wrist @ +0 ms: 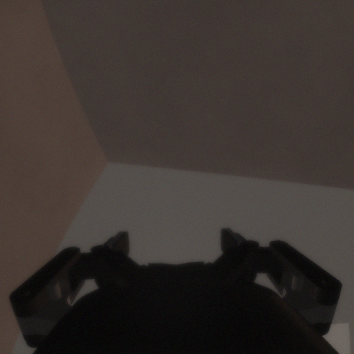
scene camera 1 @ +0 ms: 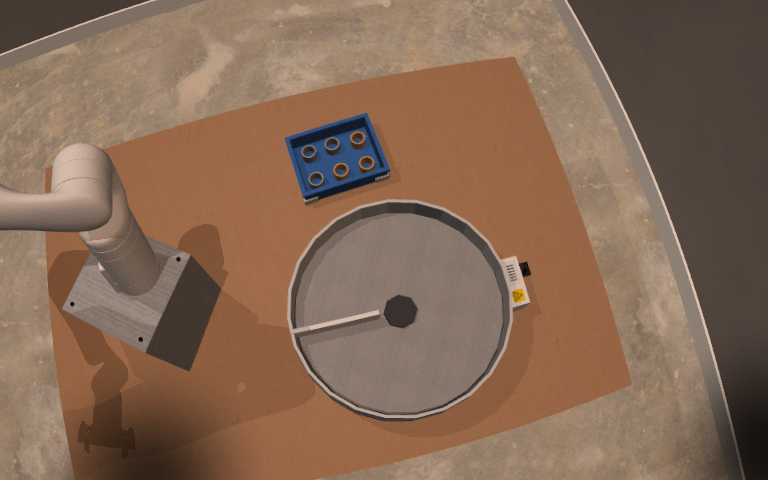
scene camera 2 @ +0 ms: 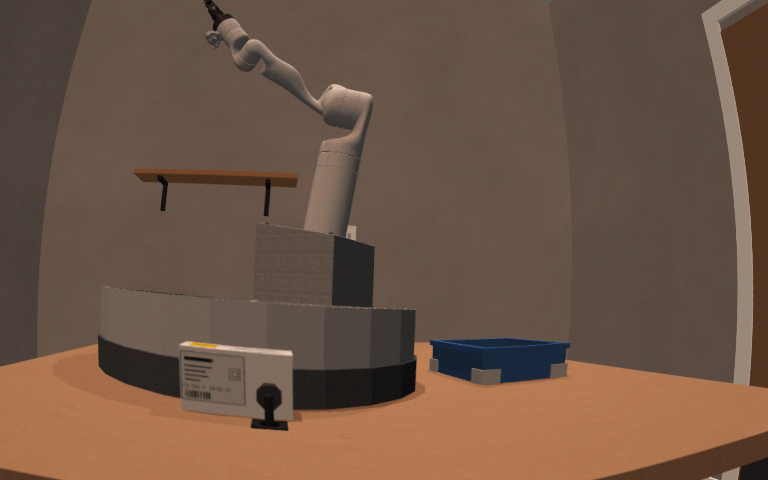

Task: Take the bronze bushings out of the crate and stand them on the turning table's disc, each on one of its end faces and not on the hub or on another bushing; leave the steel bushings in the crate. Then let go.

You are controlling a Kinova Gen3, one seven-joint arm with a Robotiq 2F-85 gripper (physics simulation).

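Seen in the pictures: gripper, fingertip midpoint: (wrist: 174, 240) (scene camera 2: 208, 5); arm's base, origin of the base link: (scene camera 1: 137, 271) (scene camera 2: 324, 235).
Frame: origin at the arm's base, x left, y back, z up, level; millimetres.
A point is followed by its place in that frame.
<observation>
The blue crate (scene camera 1: 328, 131) @[x 272, y -417, z -214 mm] (scene camera 2: 526, 365) @[x 210, y -507, z -224 mm] stands beside the turning table. In scene camera 1 it holds three bronze bushings: one (scene camera 1: 357, 146) @[x 224, y -469, z -227 mm] at the upper right, one (scene camera 1: 340, 177) @[x 159, y -413, z -220 mm] at the lower middle and one (scene camera 1: 366, 170) @[x 160, y -470, z -221 mm] at the lower right. Three steel bushings (scene camera 1: 308, 159) @[x 223, y -359, z -223 mm] (scene camera 1: 331, 151) @[x 226, y -411, z -223 mm] (scene camera 1: 316, 185) @[x 155, y -360, z -217 mm] stand at its left and upper middle. The bushings appear upright and apart. The turning table's grey disc (scene camera 1: 441, 350) @[x -249, y -495, z -193 mm] bears no bushing; its dark hub (scene camera 1: 400, 311) @[x -154, y -443, z -186 mm] is at the centre. My gripper (wrist: 174, 240) @[x -421, y 373, z 807 mm] is open and empty, raised high and far from the crate; its end reaches scene camera 2's top edge.
A raised wall (scene camera 1: 289, 300) @[x -84, y -248, z -147 mm] (scene camera 2: 237, 328) @[x -164, y -652, z -172 mm] rings the disc. A pale bar (scene camera 1: 339, 322) @[x -149, y -326, z -147 mm] runs from this wall nearly to the hub. A white box (scene camera 1: 511, 288) @[x -177, y -666, z -189 mm] (scene camera 2: 212, 390) @[x -186, y -696, z -225 mm] sits outside the wall. The arm stands on a grey pedestal (scene camera 1: 186, 316) @[x -71, y -50, z -109 mm] (scene camera 2: 294, 266) @[x -65, y -54, z -73 mm]. A wall shelf (scene camera 2: 215, 177) is behind.
</observation>
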